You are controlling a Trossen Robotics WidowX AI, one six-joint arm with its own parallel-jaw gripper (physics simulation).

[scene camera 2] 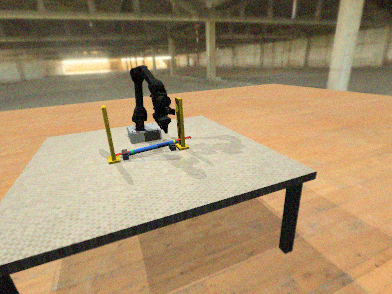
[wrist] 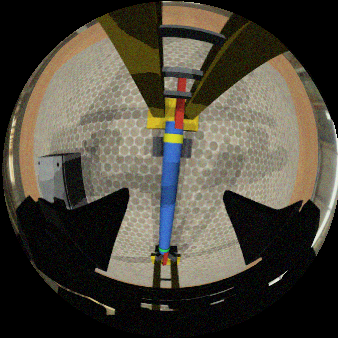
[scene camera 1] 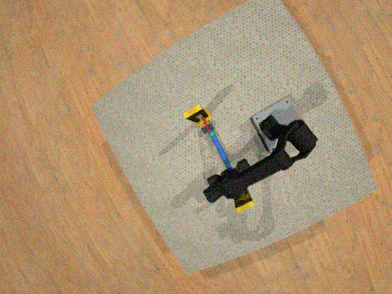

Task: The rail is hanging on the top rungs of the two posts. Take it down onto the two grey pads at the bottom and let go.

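Seen in the pictures: gripper, fingertip midpoint: (scene camera 2: 164,131) (wrist: 178,194); arm's base, origin of the base link: (scene camera 2: 140,130) (scene camera 1: 267,125).
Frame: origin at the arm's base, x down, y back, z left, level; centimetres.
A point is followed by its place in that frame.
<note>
The rail (scene camera 1: 220,149) @[y -25.4, x 3.2, z -2.7 cm] (scene camera 2: 151,147) @[y -26.9, x 3.7, z -0.7 cm] (wrist: 170,170) @[y -26.8, x 2.3, z 8.7 cm] is blue with red ends, a green band at one end and a yellow band at the other. It lies low between the two yellow ladder posts, one post (scene camera 2: 108,131) @[y -27.9, x -10.2, z -21.9 cm] at the left and one post (scene camera 2: 180,122) @[y -30.8, x -9.2, z 17.0 cm] (wrist: 141,60) at the right in the scene camera 2 view. Its ends appear to rest on the dark grey pads (scene camera 2: 125,154) @[y -27.6, x 4.2, z -15.7 cm] (scene camera 2: 172,147) @[y -29.8, x 5.3, z 11.1 cm] at the post feet. My gripper (scene camera 2: 166,130) @[y -27.2, x -4.5, z 8.1 cm] (wrist: 178,194) @[y -27.2, x -4.5, z 8.1 cm] is open and empty, above the rail and apart from it. In the scene camera 1 view the arm hides the fingers and part of the rail.
The arm's grey base plate (scene camera 1: 274,112) @[y 6.5, x -0.1, z -3.4 cm] (scene camera 2: 144,134) @[y -4.6, x 2.2, z 1.3 cm] (wrist: 51,175) @[y 1.2, x 0.5, z 8.6 cm] stands beside the rail. Both posts rise upright with dark rungs, the right one close to the arm in the scene camera 2 view. The patterned table top (scene camera 1: 150,100) @[y -43.0, x 7.4, z -47.5 cm] (scene camera 2: 200,185) @[y -72.8, x 7.4, z 6.7 cm] bears everything.
</note>
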